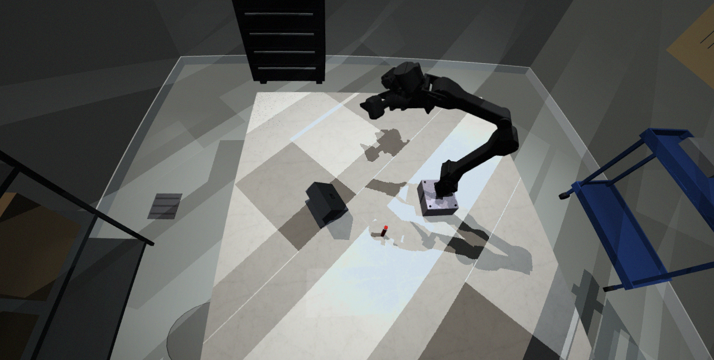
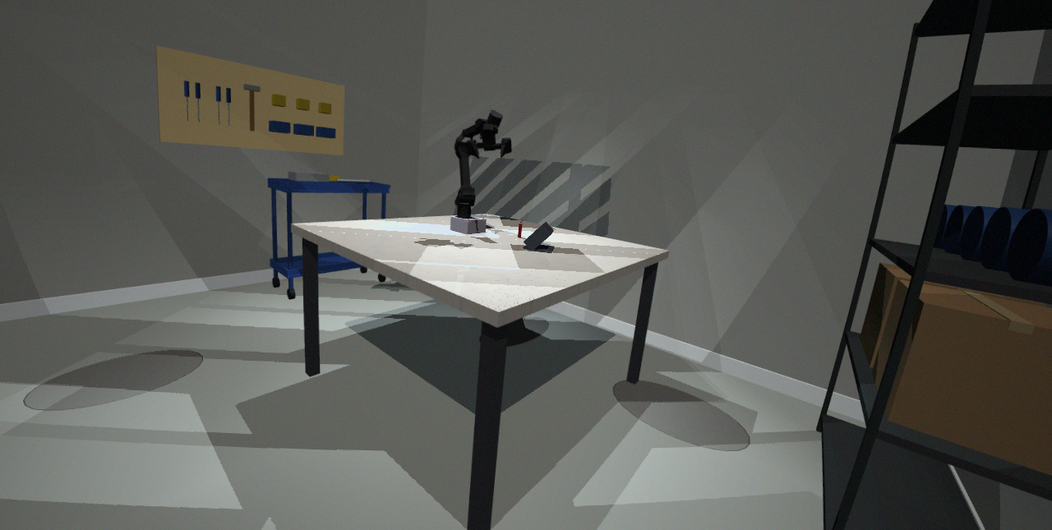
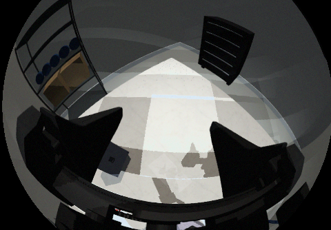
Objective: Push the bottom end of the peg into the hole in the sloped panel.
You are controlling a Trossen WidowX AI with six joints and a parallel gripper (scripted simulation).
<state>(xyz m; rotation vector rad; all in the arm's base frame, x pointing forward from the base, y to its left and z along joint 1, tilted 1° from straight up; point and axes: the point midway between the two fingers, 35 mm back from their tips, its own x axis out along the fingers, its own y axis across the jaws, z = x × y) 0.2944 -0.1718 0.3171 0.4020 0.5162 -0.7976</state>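
My gripper tip is 320 mm to the right of the red peg, 320 mm above it and 50 mm past it. Also, from my gripper tip: sloped panel (320 mm below, 190 mm to the left, 150 mm ahead).
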